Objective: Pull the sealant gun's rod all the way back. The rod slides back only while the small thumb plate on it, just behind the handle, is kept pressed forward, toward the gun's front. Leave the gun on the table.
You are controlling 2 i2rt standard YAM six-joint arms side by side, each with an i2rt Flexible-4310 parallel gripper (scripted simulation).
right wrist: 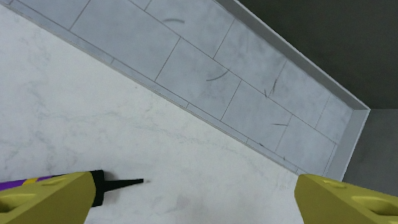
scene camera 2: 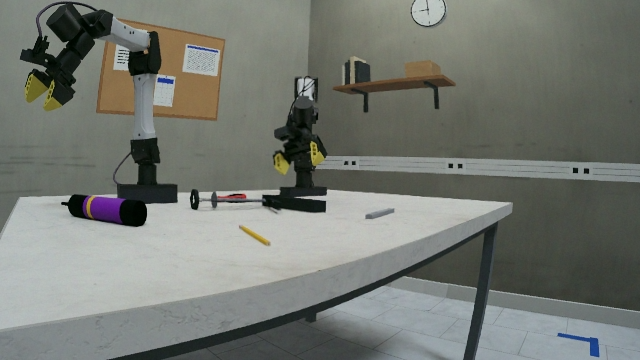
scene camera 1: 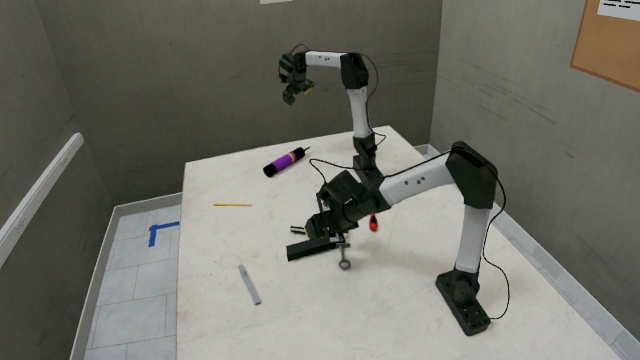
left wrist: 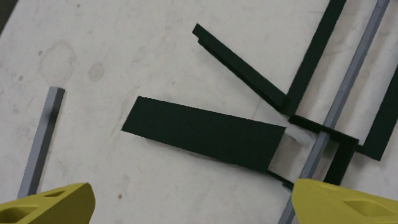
Labels:
my left gripper: scene camera 2; scene camera 1 321, 230; left wrist; not seen in the right wrist view (out of frame)
same spot on my left gripper: [left wrist: 307, 194] = [scene camera 2: 282, 169]

